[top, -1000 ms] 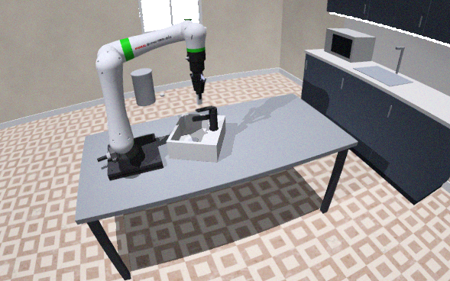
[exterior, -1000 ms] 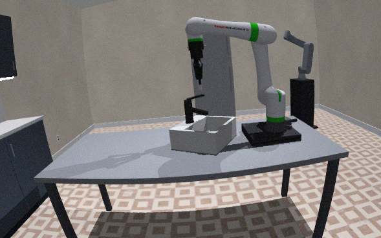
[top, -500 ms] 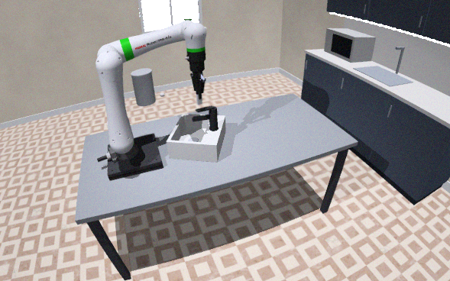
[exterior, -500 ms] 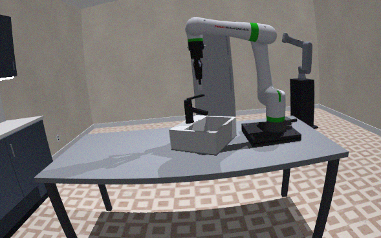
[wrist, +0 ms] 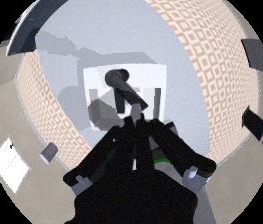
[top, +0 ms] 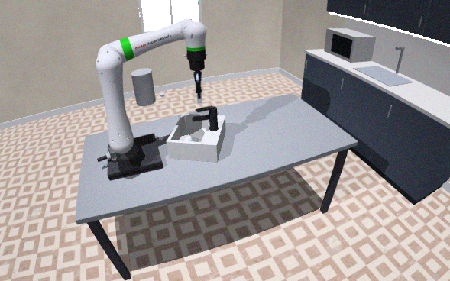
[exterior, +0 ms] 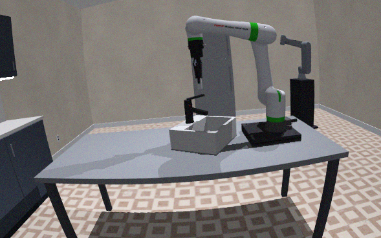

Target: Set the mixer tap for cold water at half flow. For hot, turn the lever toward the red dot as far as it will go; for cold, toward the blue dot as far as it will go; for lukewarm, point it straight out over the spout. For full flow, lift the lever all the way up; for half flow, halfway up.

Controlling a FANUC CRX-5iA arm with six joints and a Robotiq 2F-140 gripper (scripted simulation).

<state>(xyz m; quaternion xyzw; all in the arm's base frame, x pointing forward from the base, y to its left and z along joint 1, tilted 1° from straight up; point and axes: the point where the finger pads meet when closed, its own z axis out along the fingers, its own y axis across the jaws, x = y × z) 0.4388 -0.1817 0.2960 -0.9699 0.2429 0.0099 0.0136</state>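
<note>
Now: the lever 3 cm ahead of my hand and 8 cm below it. Also, from my hand: white basin 1 cm behind, 8 cm to the left, 31 cm below.
</note>
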